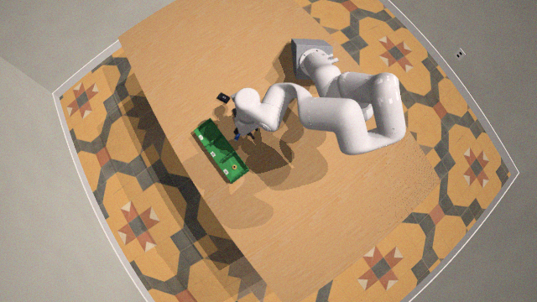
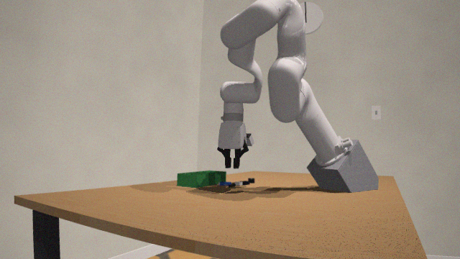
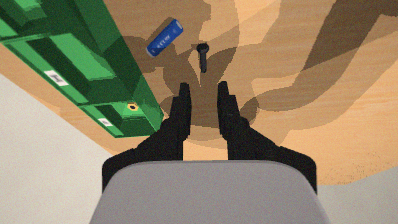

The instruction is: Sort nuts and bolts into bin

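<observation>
The black bolt lies 90 mm below my hand and 10 mm to the right of it. Also, from my hand: blue cylindrical battery (80 mm below, 50 mm ahead, 20 mm to the right); white piece (90 mm to the right, 80 mm below, 30 mm ahead); green bin (130 mm ahead, 70 mm below, 20 mm to the left).
</observation>
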